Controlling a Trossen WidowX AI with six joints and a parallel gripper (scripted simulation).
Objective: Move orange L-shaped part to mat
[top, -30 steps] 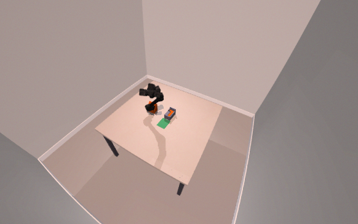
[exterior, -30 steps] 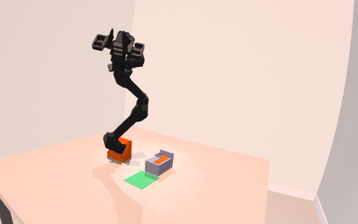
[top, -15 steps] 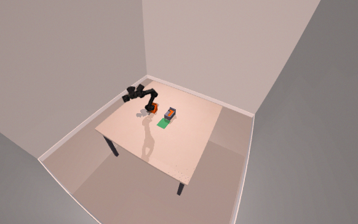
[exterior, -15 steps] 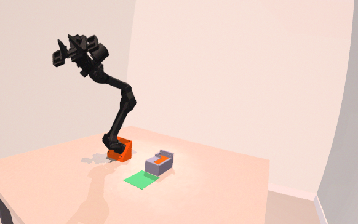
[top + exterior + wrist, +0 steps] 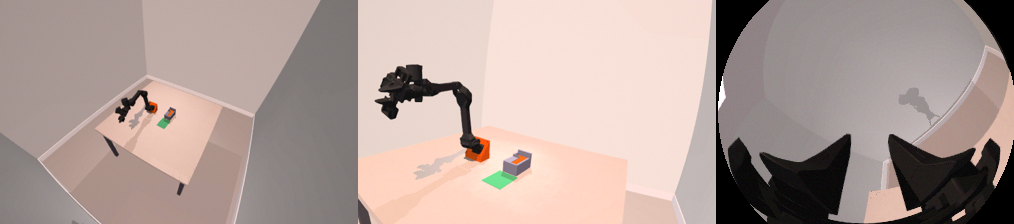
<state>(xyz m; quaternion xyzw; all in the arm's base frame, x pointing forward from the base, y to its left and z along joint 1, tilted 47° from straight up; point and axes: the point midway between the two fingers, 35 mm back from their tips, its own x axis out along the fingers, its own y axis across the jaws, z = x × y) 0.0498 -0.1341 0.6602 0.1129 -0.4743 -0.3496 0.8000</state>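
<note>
Right now my gripper tip is 65 cm to the right of the orange L-shaped part, 37 cm above it and 20 cm short of it. Also, from my gripper tip: green mat (48 cm to the left, 44 cm below, 19 cm ahead).
</note>
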